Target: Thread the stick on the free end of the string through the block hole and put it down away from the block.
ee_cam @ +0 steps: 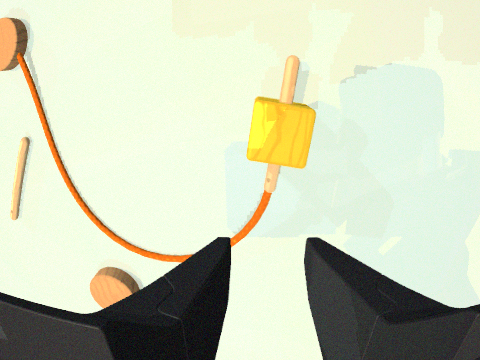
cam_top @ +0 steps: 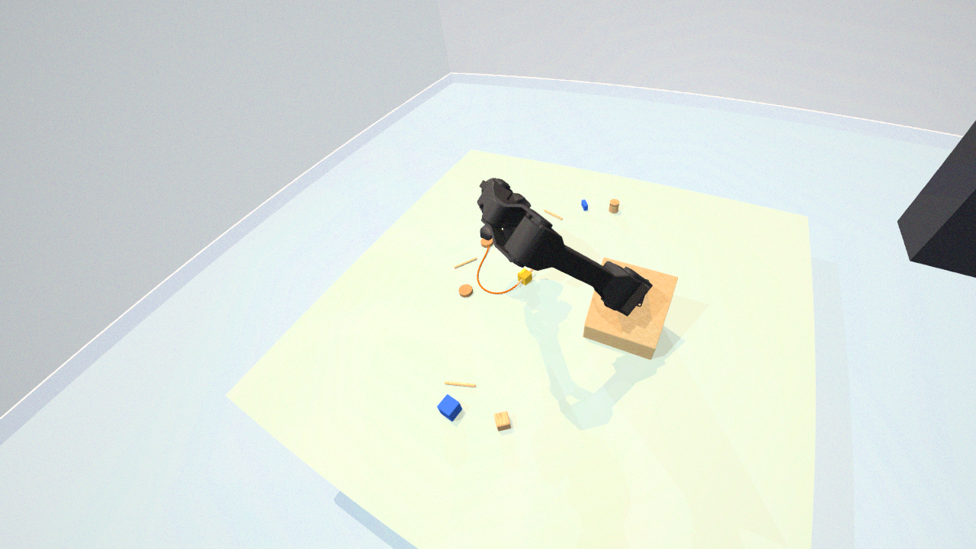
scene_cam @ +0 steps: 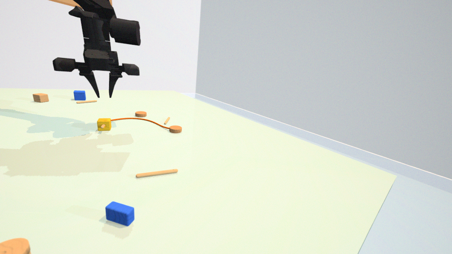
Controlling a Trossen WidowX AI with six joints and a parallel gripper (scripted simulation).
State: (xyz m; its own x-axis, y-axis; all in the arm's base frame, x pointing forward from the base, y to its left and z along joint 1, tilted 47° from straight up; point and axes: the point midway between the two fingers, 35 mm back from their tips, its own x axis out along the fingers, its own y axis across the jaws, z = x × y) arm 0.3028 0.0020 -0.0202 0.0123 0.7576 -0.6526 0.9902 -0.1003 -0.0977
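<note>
My gripper tip is 80 mm above the yellow block, 20 mm to the left of it and 10 mm past it. Round my gripper tip: wooden cube: 370 mm to the left, 150 mm behind, 80 mm below; thin wooden stick: 80 mm below, 10 mm to the right, 10 mm behind; blue block: 410 mm to the right, 80 mm below, 60 mm behind.
</note>
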